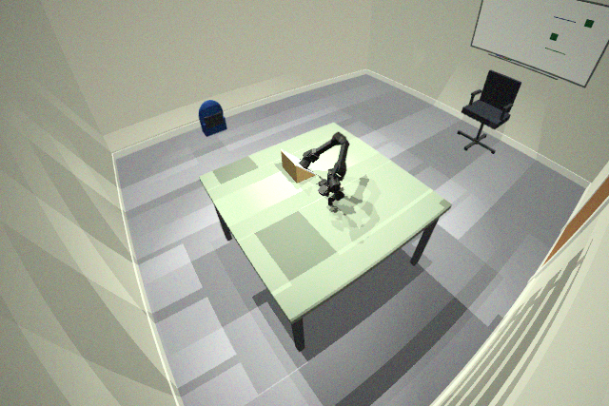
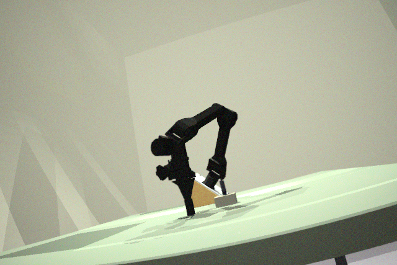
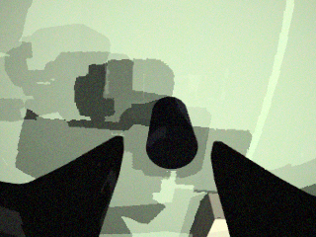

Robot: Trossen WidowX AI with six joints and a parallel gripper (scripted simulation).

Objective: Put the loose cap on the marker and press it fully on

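Right now the black cap is 2 cm below my gripper tip. From my gripper tip the other things lie so: pale holder block 12 cm to the left, 9 cm behind, 3 cm below.
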